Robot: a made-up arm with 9 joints.
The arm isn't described. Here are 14 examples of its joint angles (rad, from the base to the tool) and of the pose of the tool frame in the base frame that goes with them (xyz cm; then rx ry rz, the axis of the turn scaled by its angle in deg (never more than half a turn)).
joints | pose
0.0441 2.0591 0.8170 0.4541 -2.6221 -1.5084 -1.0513 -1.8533 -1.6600 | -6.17 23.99 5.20 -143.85 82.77 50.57
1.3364 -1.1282 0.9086 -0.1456 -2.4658 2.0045 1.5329 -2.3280 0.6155 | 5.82 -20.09 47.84 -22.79 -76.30 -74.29
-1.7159 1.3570 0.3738 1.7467 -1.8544 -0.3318 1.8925 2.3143 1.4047 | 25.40 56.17 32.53 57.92 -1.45 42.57
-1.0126 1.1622 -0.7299 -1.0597 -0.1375 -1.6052 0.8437 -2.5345 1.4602 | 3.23 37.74 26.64 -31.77 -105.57 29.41
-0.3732 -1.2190 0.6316 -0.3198 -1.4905 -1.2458 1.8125 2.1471 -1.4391 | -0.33 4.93 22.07 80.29 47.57 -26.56
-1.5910 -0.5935 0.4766 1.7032 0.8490 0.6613 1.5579 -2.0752 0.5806 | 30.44 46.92 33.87 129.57 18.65 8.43
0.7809 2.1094 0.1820 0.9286 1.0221 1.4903 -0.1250 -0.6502 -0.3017 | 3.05 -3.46 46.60 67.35 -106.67 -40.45
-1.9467 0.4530 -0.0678 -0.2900 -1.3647 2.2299 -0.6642 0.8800 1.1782 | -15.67 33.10 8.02 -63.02 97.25 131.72
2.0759 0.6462 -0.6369 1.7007 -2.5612 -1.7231 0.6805 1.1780 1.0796 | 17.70 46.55 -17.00 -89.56 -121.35 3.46
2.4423 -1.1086 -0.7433 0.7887 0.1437 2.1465 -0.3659 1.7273 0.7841 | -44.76 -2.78 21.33 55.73 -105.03 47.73
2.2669 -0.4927 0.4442 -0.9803 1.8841 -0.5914 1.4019 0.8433 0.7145 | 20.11 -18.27 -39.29 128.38 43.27 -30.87
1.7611 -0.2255 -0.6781 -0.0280 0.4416 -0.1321 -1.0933 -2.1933 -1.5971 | -31.26 42.24 4.43 -47.14 56.96 116.63
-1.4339 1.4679 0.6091 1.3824 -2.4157 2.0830 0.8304 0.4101 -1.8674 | 33.05 52.95 -20.96 -150.13 -68.04 -10.55
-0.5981 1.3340 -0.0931 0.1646 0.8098 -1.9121 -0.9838 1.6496 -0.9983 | 13.73 23.86 15.35 -56.08 -59.58 88.63
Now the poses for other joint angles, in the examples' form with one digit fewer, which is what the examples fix.
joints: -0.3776 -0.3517 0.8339 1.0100 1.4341 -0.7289 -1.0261 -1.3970 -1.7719
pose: 1.4 9.1 83.4 12.4 -23.6 -29.3
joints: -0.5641 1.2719 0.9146 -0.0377 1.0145 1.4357 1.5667 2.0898 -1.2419
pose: 40.1 21.8 42.9 -16.8 70.9 -20.2
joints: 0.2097 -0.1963 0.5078 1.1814 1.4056 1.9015 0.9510 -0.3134 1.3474
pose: 12.7 -5.1 80.3 -39.2 -43.7 -58.6
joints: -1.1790 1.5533 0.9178 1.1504 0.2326 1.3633 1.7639 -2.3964 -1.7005
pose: 9.4 54.7 12.4 -115.7 59.7 -3.1
